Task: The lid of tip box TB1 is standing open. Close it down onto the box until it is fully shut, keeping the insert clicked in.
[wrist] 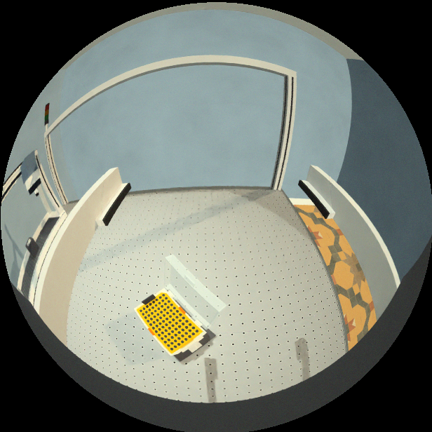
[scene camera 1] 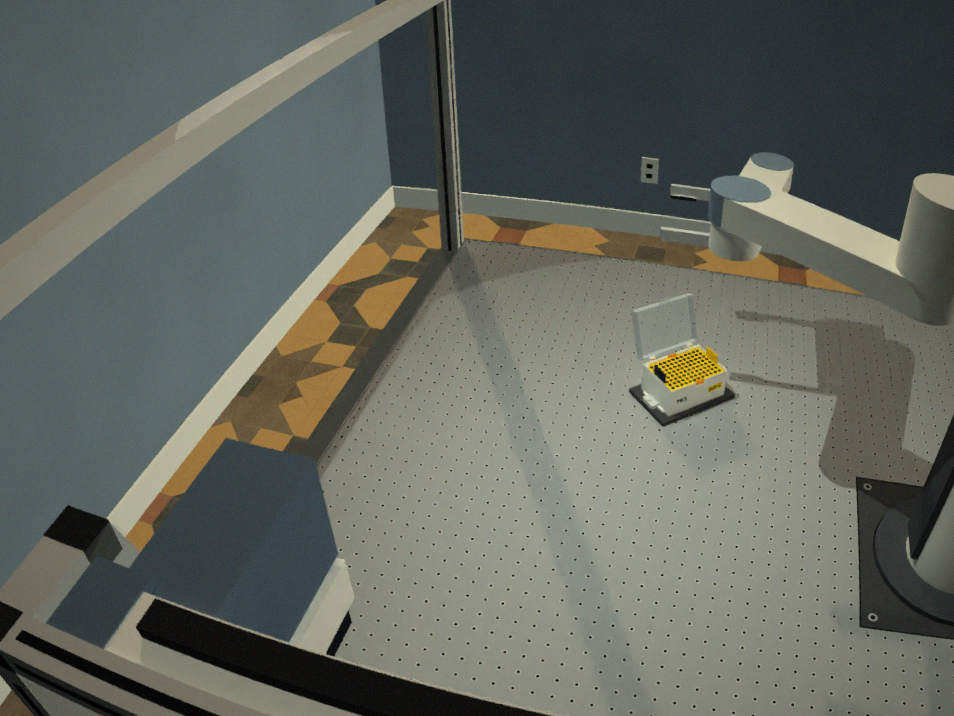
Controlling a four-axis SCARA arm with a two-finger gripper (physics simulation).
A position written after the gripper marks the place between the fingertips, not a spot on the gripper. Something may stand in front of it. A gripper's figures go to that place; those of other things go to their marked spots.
Labels:
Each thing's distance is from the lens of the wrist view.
gripper point(wrist: 216, 168): 0.11 m
yellow insert point(wrist: 173, 328): 0.30 m
clear lid point(wrist: 202, 305): 0.26 m
The marked spots on the clear lid and the yellow insert are 0.08 m apart.

